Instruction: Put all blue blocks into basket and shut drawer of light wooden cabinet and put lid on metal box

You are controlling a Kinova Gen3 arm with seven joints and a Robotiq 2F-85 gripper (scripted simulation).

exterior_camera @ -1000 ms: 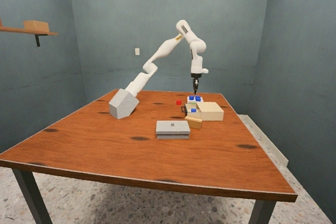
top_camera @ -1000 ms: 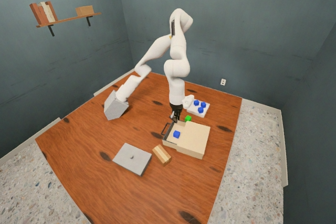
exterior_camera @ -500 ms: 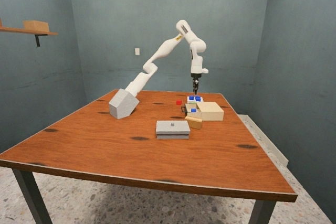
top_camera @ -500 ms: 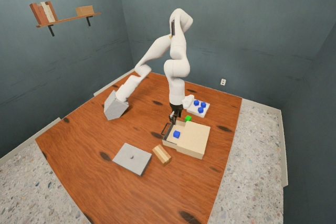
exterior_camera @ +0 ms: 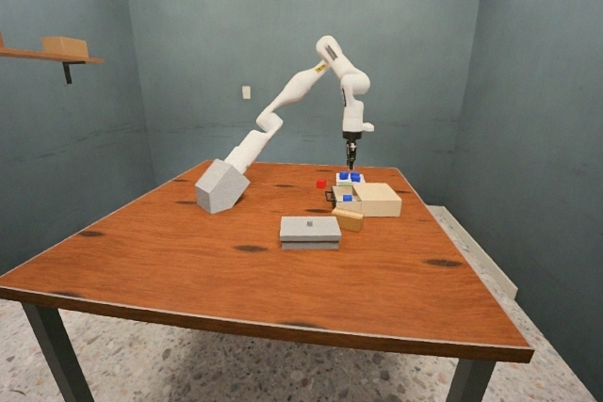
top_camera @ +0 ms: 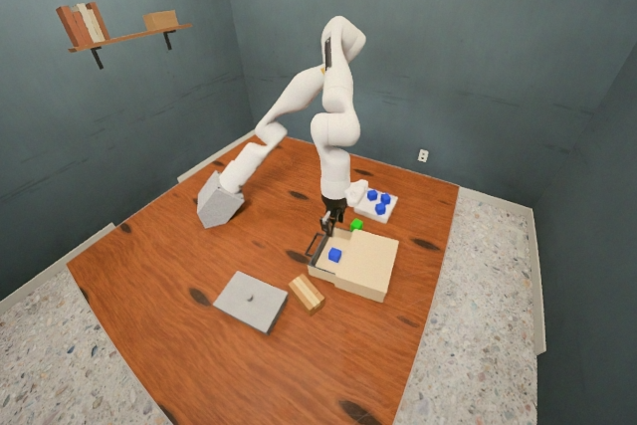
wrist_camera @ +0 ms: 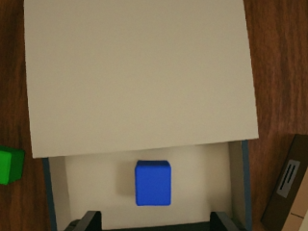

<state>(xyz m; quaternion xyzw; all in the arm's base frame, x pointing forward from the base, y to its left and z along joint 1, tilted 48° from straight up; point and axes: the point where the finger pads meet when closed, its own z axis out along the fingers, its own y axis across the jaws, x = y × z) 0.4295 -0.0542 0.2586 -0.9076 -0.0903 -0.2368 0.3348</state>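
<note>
My gripper is now 5 cm short of the light wooden cabinet, 3 cm to the right of it and 16 cm above it. Round my hand: small box: 4 cm ahead, 16 cm to the right, 15 cm below; green block: 5 cm behind, 16 cm to the left, 17 cm below; red block: 19 cm behind, 18 cm to the left, 17 cm below.
</note>
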